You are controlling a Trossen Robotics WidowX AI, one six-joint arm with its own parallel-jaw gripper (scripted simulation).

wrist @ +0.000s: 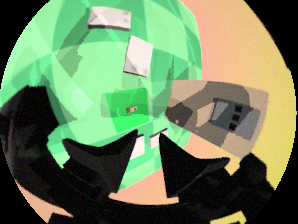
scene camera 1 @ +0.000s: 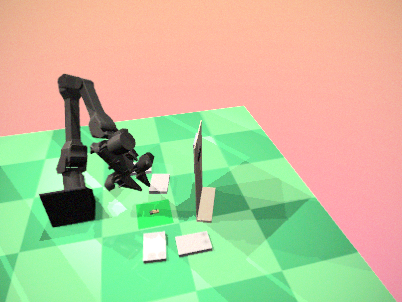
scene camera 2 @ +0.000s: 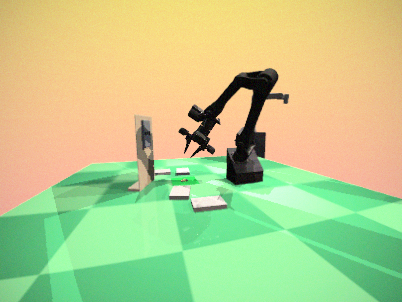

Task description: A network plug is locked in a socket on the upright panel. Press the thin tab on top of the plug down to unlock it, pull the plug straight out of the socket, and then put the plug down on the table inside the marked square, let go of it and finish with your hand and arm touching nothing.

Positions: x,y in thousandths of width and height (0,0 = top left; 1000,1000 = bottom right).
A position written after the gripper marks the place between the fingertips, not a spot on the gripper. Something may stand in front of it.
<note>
In view: the gripper (scene camera 1: 362,624), an upright panel (scene camera 2: 357,412) and a green marked square (scene camera 1: 362,730).
The gripper is seen too in the wrist view (wrist: 498,600). The upright panel also shows in the wrist view (wrist: 777,520) and in scene camera 1 (scene camera 1: 511,651). The green marked square also shows in the wrist view (wrist: 398,453).
</note>
